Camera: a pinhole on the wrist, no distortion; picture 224 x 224 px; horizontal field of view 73.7 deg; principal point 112.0 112.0 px. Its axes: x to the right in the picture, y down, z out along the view. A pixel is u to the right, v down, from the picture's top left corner.
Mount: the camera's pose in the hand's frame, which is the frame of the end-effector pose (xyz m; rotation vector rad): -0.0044 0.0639 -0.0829 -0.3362 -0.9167 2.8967
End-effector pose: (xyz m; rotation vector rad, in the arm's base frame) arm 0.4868 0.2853 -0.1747 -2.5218 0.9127 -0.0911
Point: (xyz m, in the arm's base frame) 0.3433 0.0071 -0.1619
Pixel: behind the camera
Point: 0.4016 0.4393 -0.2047
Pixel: 186.4 111.9
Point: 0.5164 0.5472 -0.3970
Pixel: 117.9 79.9
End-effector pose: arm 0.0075 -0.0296 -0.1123 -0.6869 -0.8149 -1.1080
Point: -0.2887 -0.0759 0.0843
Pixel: 20.0 188.6
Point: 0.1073 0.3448 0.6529
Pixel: outside the picture
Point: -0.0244 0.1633 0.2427
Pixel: outside the picture
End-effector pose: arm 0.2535 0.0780 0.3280 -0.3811 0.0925 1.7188
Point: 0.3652 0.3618 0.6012
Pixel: 12.8 107.6
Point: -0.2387 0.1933 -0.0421
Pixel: behind the camera
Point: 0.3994 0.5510 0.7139
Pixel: outside the picture
